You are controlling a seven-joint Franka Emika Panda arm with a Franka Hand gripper.
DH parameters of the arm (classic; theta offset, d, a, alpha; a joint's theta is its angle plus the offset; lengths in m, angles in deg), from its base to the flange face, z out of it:
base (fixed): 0 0 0 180
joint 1: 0 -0.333 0 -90
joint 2: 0 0 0 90
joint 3: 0 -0.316 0.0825 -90
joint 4: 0 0 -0.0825 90
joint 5: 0 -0.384 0 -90
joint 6: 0 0 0.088 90
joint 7: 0 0.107 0 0
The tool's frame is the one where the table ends.
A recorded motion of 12 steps. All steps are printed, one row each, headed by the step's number.
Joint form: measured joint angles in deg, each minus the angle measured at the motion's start. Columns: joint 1, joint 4, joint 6, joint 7, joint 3, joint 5, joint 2.
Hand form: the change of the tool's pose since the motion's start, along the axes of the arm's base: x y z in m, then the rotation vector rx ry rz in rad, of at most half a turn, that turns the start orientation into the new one. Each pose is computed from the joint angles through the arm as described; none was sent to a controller.
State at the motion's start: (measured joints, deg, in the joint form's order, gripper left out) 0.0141 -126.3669 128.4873 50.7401 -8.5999 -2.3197 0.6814
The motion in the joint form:
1: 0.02 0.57 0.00 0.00 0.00 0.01 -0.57
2: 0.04 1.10 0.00 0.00 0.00 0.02 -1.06
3: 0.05 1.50 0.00 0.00 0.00 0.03 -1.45
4: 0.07 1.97 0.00 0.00 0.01 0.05 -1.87
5: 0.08 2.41 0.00 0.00 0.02 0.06 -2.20
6: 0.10 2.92 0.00 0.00 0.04 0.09 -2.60
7: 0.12 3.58 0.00 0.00 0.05 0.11 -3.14
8: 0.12 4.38 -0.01 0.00 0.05 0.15 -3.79
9: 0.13 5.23 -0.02 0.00 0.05 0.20 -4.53
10: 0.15 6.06 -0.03 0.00 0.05 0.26 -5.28
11: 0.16 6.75 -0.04 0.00 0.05 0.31 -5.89
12: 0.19 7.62 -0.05 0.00 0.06 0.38 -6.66
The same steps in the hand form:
1: 0.0031 0.0002 -0.0007 0.0013 0.0001 -0.0002
2: 0.0060 0.0004 -0.0011 0.0026 -0.0005 -0.0005
3: 0.0082 0.0005 -0.0015 0.0035 -0.0006 -0.0006
4: 0.0108 0.0005 -0.0017 0.0044 -0.0015 -0.0009
5: 0.0131 0.0006 -0.0014 0.0054 -0.0033 -0.0012
6: 0.0158 0.0006 -0.0011 0.0063 -0.0052 -0.0016
7: 0.0193 0.0007 -0.0010 0.0077 -0.0072 -0.0020
8: 0.0235 0.0011 -0.0008 0.0092 -0.0096 -0.0017
9: 0.0279 0.0015 -0.0012 0.0107 -0.0113 -0.0015
10: 0.0323 0.0017 -0.0019 0.0120 -0.0125 -0.0014
11: 0.0359 0.0020 -0.0023 0.0130 -0.0137 -0.0012
12: 0.0405 0.0020 -0.0030 0.0142 -0.0153 -0.0014

